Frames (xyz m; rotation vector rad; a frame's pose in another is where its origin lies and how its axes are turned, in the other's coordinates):
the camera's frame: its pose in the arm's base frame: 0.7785 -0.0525 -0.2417 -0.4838 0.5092 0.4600
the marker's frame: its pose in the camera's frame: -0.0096 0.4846 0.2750 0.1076 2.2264 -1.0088
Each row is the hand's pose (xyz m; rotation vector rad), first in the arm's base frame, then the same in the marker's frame.
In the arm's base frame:
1: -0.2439 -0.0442 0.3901 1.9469 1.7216 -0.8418
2: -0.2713 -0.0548 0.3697 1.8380 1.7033 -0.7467
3: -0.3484 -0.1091 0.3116 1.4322 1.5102 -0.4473
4: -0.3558 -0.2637 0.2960 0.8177 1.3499 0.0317
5: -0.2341 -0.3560 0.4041 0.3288 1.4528 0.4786
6: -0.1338 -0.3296 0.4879 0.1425 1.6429 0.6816
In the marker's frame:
1: 0.9817 -0.3910 -0.4602 0.3429 0.9977 1.9618
2: 1.0082 -0.3671 -0.4616 0.3132 0.8430 2.0035
3: 1.1002 -0.3066 -0.4496 0.2817 0.2189 2.1165
4: 1.2146 -0.3374 -0.3487 -0.0105 -0.6279 2.0327
5: 1.1955 -0.5018 -0.2614 -0.5489 -1.0319 1.7447
6: 1.1072 -0.6013 -0.2525 -0.8753 -1.0053 1.5589

